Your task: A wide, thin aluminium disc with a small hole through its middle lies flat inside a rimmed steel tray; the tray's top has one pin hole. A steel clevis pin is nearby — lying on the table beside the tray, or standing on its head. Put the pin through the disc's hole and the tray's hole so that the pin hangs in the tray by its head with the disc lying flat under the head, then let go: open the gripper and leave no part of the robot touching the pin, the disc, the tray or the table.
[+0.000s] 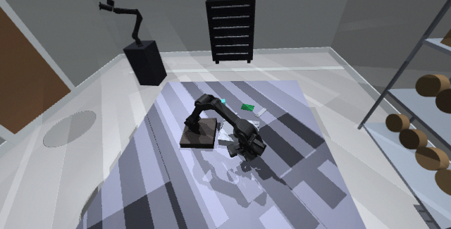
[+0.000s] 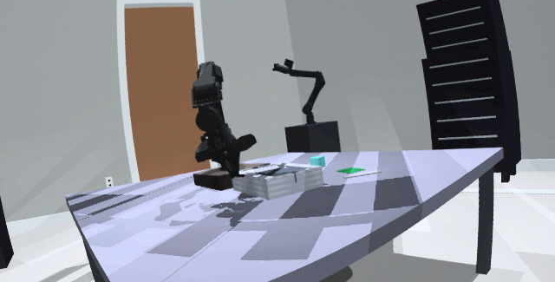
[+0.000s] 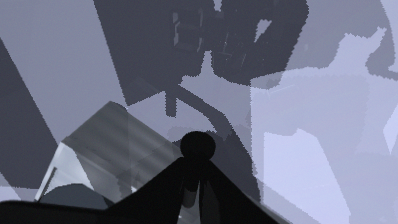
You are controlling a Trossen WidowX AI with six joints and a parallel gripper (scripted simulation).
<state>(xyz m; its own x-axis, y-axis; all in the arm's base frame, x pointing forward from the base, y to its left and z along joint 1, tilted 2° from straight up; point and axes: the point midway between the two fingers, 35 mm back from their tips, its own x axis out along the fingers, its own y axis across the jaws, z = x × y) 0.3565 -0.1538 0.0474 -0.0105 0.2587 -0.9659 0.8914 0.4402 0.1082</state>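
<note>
My gripper tip is 10 mm past the disc, 150 mm to the right of it and 20 mm above it. The rest, counted from my gripper tip: pale flat bar: 100 mm ahead, 390 mm to the left, 70 mm below; steel tray: 50 mm behind, 150 mm to the left, 30 mm below; clevis pin: 10 mm to the left.
</note>
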